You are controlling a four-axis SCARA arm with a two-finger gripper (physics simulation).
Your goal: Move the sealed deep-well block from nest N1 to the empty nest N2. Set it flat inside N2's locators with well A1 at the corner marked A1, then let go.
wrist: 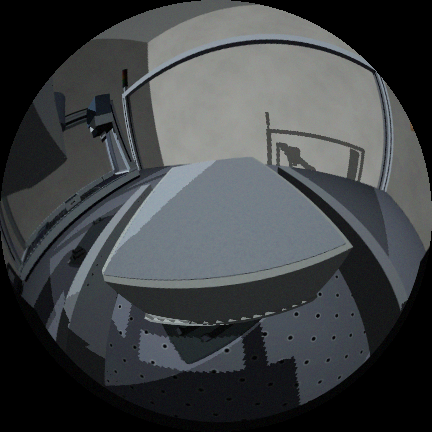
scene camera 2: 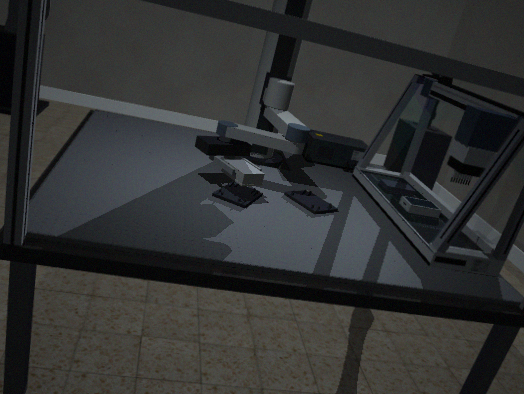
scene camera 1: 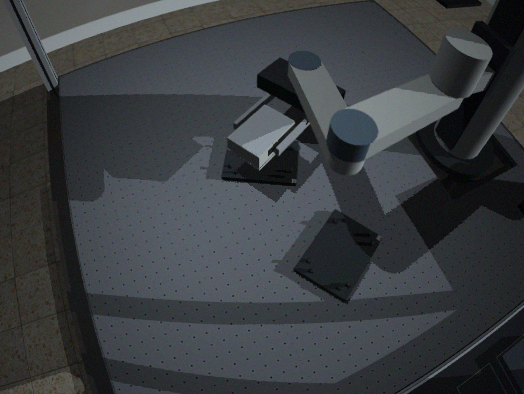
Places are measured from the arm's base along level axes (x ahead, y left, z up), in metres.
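Pixels of known places: gripper, between the fingertips: [wrist: 214, 183] [scene camera 2: 247, 172] [scene camera 1: 255, 138]; arm's base, origin of its link: [scene camera 2: 254, 156] [scene camera 1: 454, 142].
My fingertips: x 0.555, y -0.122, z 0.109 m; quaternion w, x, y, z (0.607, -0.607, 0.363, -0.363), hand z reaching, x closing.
Note:
Ahead of a thing's pixels: the offset from my fingertips to its top centre. "spot": to the spot under its first point. Level surfaces: height alone.
The sealed deep-well block @(dx -0.020, dy -0.011, dz +0.011 m) [scene camera 1: 260, 131] [scene camera 2: 246, 171] [wrist: 225, 230] is a pale box with a smooth top. My gripper [scene camera 1: 257, 140] [scene camera 2: 241, 173] [wrist: 214, 183] is shut on it, one finger along each long side. The block is level, raised above the dark nest N1 @(dx -0.019, dy -0.008, dz -0.074 m) [scene camera 1: 288, 161] [scene camera 2: 237, 195] [wrist: 192, 350] and turned relative to it. The dark nest N2 @(dx -0.069, dy +0.266, dz -0.074 m) [scene camera 1: 340, 257] [scene camera 2: 311, 202] lies nearer the front in scene camera 1 and right of N1 in scene camera 2. It holds no block; small locators and a pale corner tag show. The A1 lettering is not readable.
Both nests lie on a perforated grey table @(dz -0.096 m) [scene camera 1: 175, 260] [scene camera 2: 280, 245]. A framed enclosure [scene camera 2: 392, 218] with a pipetting head @(spot: dx +0.208, dy +0.586, dz +0.289 m) [scene camera 2: 465, 142] stands at the right in scene camera 2. A dark box @(spot: dx -0.589, dy +0.489, dz -0.011 m) [scene camera 2: 335, 149] stands behind N2, near the arm's column [scene camera 2: 262, 82]. Hard shadows cross the table.

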